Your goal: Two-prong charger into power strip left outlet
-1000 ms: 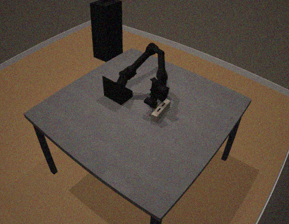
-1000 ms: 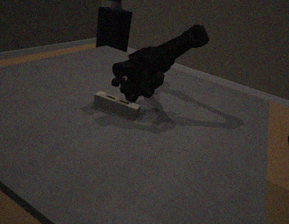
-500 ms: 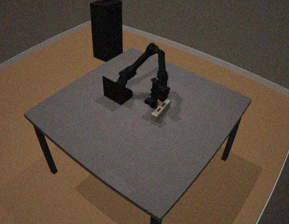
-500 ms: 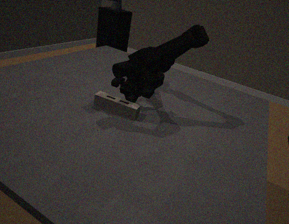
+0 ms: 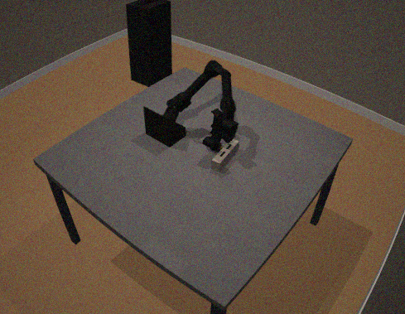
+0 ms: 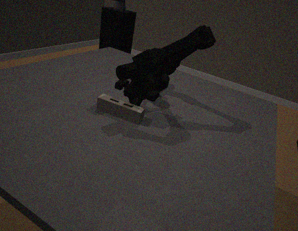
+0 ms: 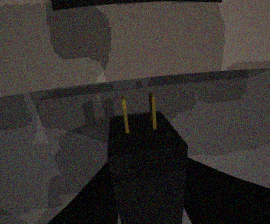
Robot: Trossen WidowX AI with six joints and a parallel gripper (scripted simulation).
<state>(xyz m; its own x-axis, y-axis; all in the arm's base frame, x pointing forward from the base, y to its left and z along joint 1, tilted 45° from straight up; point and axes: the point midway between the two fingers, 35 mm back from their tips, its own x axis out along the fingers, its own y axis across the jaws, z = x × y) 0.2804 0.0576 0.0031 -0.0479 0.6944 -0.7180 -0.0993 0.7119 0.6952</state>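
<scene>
The dark charger lies 20 mm ahead of my gripper tip and 10 mm above it.
</scene>
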